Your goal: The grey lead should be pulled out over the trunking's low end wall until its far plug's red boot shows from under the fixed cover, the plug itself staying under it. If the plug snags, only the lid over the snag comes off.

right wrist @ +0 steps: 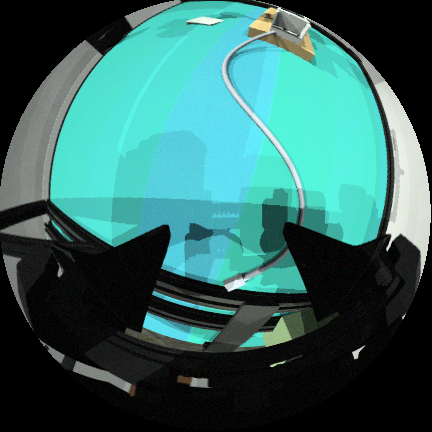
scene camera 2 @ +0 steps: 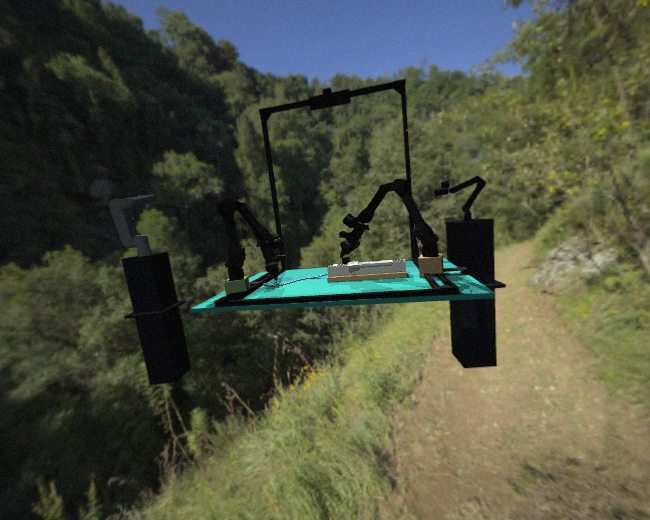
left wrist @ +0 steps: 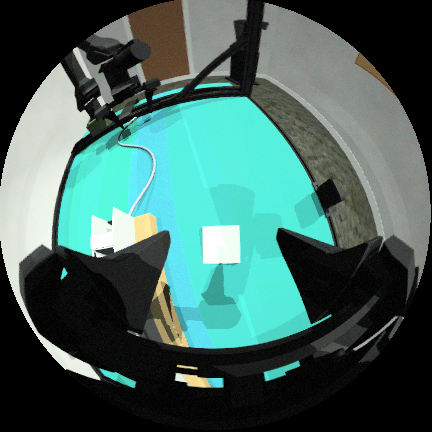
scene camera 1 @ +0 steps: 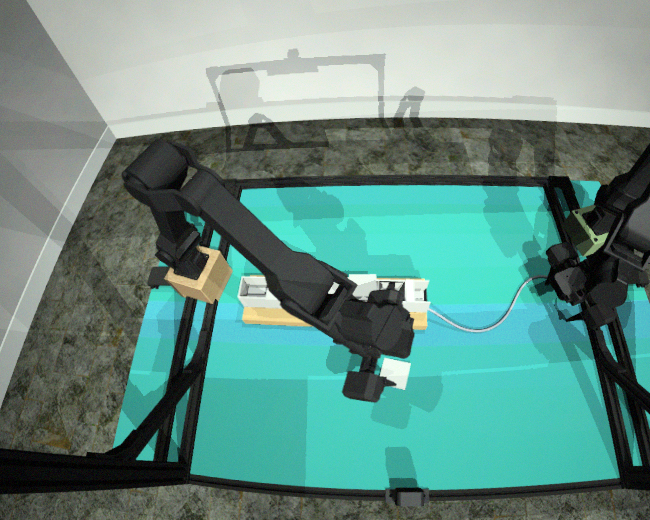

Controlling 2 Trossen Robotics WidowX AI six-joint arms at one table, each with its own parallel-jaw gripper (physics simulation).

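Where they show: left gripper, fingertip midpoint: (scene camera 2: pixel 343 255) (left wrist: pixel 224 235) (scene camera 1: pixel 399 360); right gripper, fingertip midpoint: (right wrist: pixel 228 229) (scene camera 2: pixel 277 278) (left wrist: pixel 136 119) (scene camera 1: pixel 556 302); left arm's base, origin of the base link: (scene camera 2: pixel 430 255) (scene camera 1: pixel 191 264); right arm's base, origin of the base link: (scene camera 2: pixel 236 278) (scene camera 1: pixel 598 222).
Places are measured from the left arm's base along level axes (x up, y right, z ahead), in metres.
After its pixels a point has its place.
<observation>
The white trunking (scene camera 1: pixel 261 299) {x -0.025, y 0.024, z 0.177 m} (scene camera 2: pixel 374 267) (left wrist: pixel 123 231) {x -0.041, y -0.050, z 0.482 m} (right wrist: pixel 291 31) sits on a wooden base, partly hidden by the left arm in scene camera 1. An open stretch shows near its right end there. The grey lead (scene camera 1: pixel 477 330) {x -0.087, y -0.050, z 0.625 m} (left wrist: pixel 154 165) {x -0.088, y -0.047, z 0.619 m} (right wrist: pixel 270 132) {x -0.088, y -0.140, z 0.700 m} runs out over that end and curves across the table. Its near plug (right wrist: pixel 235 284) {x -0.086, y -0.197, z 0.844 m} lies below the right fingers. No red boot shows. A square white lid (scene camera 1: pixel 398 373) {x -0.088, y 0.080, z 0.482 m} (left wrist: pixel 221 244) {x -0.088, y 0.082, z 0.474 m} (right wrist: pixel 205 21) lies flat, apart from the trunking. My left gripper (left wrist: pixel 224 235) {x 0.006, y 0.080, z 0.476 m} is open above the lid. My right gripper (right wrist: pixel 228 229) {x -0.069, y -0.149, z 0.792 m} is open and empty.
The wooden base (scene camera 1: pixel 276 316) {x -0.070, y 0.036, z 0.205 m} (left wrist: pixel 145 224) {x -0.070, y -0.031, z 0.498 m} extends beyond the trunking's sides. Black frame rails (scene camera 1: pixel 395 180) {x -0.075, y -0.406, z 0.368 m} border the turquoise table. The left arm's tan mount (scene camera 1: pixel 217 273) {x -0.033, y -0.009, z 0.050 m} and the right arm's green mount (scene camera 1: pixel 590 244) {x -0.029, y -0.298, z 0.860 m} stand at opposite sides. A small black block (scene camera 1: pixel 410 497) {x -0.039, y 0.299, z 0.554 m} stands at the front rail.
</observation>
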